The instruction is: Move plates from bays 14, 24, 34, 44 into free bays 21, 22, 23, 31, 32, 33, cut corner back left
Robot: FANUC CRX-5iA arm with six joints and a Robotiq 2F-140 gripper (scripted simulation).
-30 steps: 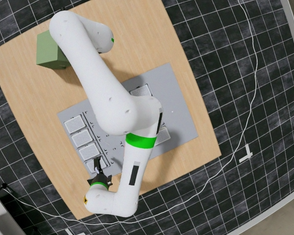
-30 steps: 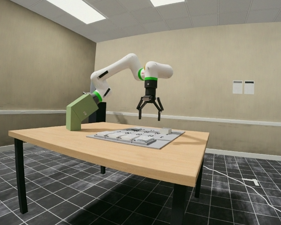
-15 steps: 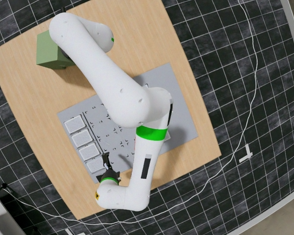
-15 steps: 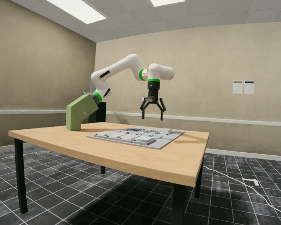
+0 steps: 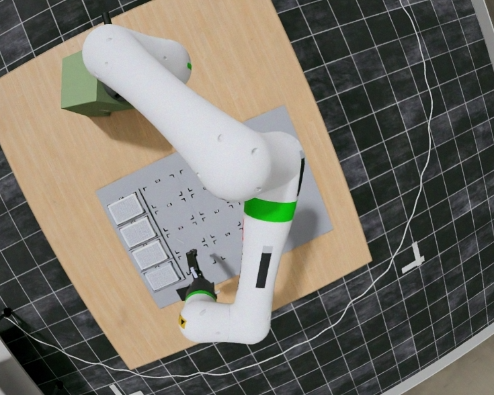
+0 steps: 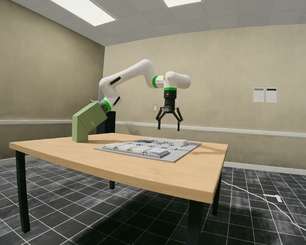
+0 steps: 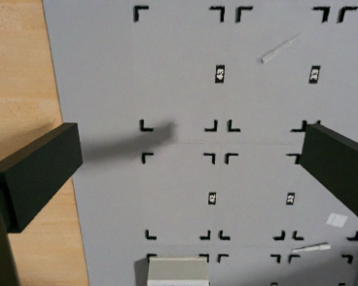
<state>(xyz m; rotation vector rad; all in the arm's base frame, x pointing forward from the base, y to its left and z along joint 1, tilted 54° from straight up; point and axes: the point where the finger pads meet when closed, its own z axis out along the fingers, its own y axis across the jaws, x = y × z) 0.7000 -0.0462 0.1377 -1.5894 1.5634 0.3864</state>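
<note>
The white block is 29 cm to the left of my hand, 13 cm below it and 5 cm behind it. Round my hand: sealed plate: 36 cm behind, 23 cm to the left, 14 cm below.
</note>
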